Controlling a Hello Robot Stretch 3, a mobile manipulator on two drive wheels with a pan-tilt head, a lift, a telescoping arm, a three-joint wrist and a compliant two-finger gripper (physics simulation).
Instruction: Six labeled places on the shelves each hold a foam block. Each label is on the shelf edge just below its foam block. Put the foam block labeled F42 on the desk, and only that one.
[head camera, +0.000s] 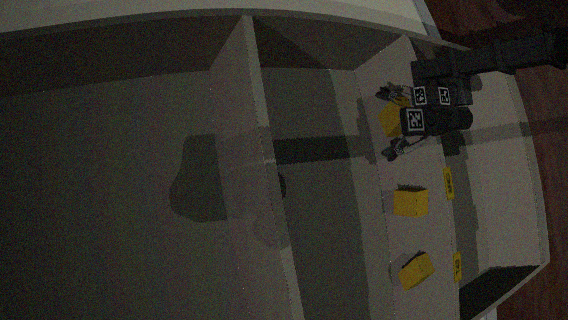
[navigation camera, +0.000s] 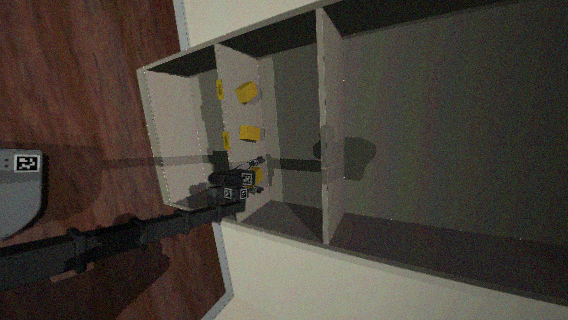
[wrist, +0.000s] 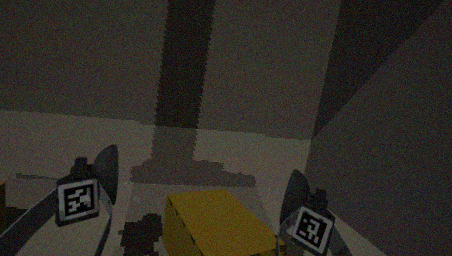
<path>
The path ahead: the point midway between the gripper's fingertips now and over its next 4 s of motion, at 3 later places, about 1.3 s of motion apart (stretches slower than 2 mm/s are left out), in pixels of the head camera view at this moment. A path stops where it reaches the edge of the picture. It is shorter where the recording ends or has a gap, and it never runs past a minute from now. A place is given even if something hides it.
The gripper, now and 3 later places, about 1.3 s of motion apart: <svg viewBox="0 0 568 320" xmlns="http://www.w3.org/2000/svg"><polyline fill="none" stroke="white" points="382,123 385,122 375,124 357,124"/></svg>
</path>
